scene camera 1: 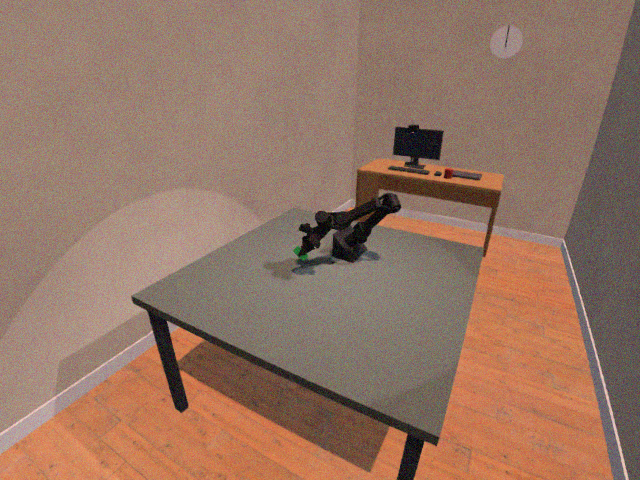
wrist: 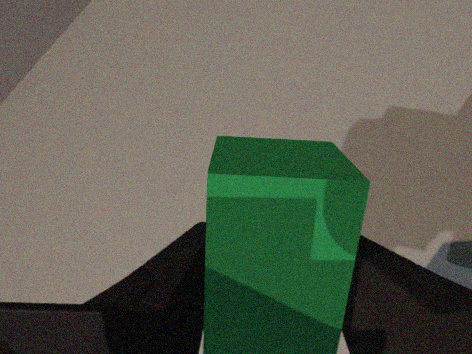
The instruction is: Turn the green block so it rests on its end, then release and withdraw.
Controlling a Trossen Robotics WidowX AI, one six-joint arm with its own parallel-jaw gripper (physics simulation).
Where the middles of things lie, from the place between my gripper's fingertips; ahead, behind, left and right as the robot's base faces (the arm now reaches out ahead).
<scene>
Right now the green block [wrist: 283, 217] is 1 cm to the left of my hand, 1 cm behind it and 1 cm above it.
</scene>
